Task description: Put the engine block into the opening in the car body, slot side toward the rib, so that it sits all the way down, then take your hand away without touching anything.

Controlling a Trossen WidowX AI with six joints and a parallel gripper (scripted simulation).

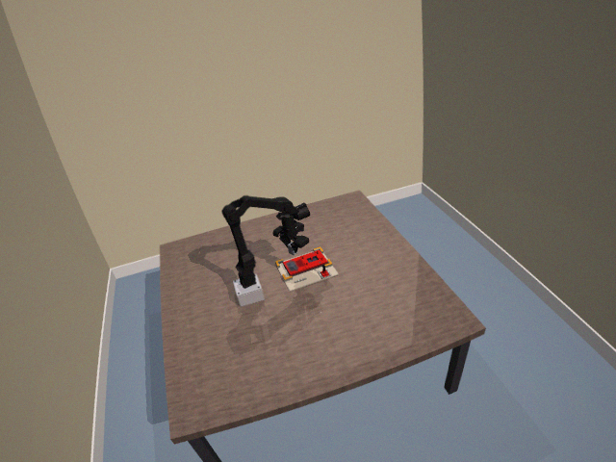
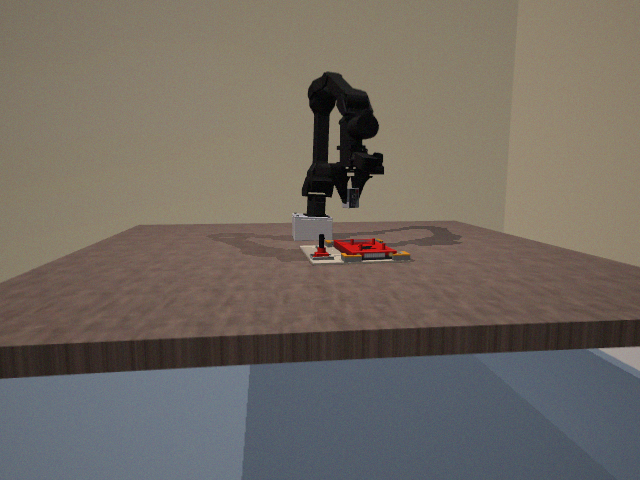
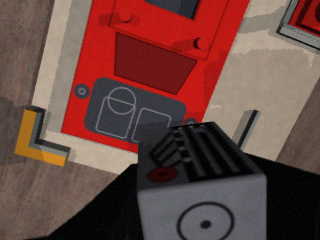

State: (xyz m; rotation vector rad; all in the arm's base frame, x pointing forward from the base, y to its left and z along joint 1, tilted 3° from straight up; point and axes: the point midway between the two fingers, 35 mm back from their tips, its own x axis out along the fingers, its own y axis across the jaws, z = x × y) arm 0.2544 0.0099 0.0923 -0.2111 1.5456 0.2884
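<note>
Now: the black post 11 cm to the right of my gripper tip, 10 cm ahead of it and 9 cm below it. Round my gripper tip: grey engine block (1 cm to the right, 1 cm above).
</note>
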